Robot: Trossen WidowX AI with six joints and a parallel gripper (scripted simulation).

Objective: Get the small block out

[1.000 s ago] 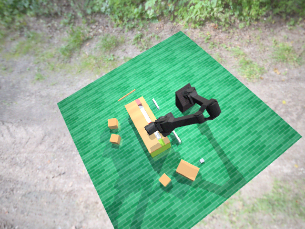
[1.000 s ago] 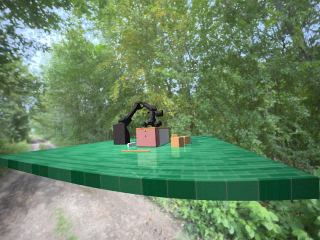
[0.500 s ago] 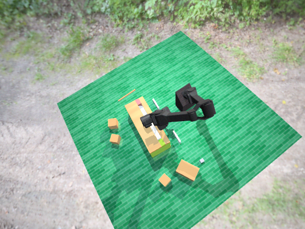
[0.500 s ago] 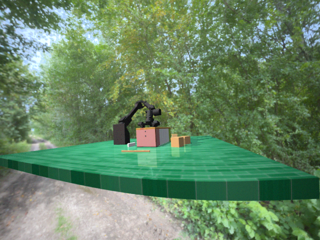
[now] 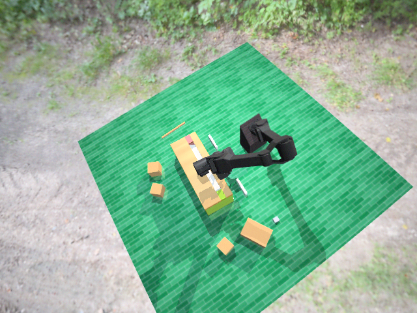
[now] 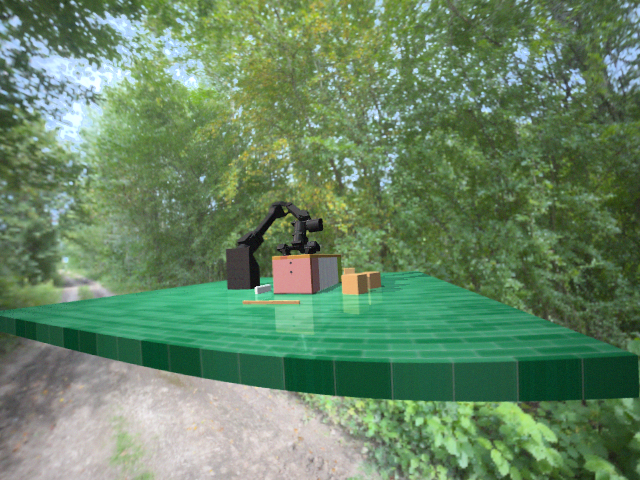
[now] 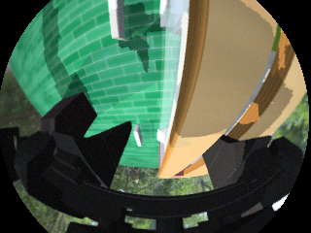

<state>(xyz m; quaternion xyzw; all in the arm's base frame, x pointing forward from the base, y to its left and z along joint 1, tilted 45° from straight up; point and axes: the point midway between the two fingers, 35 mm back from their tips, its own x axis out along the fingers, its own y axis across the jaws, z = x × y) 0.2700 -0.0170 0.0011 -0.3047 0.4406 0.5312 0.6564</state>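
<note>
Now: the red block 50 mm ahead of my gripper tip and 40 mm to the right of it. Also, from my gripper tip: flat tan block 370 mm to the left, 80 mm ahead, 60 mm below; thin wooden stick 360 mm to the right, 80 mm below, 10 mm ahead; tiny grey piece 380 mm to the left, 80 mm below, 30 mm behind.
</note>
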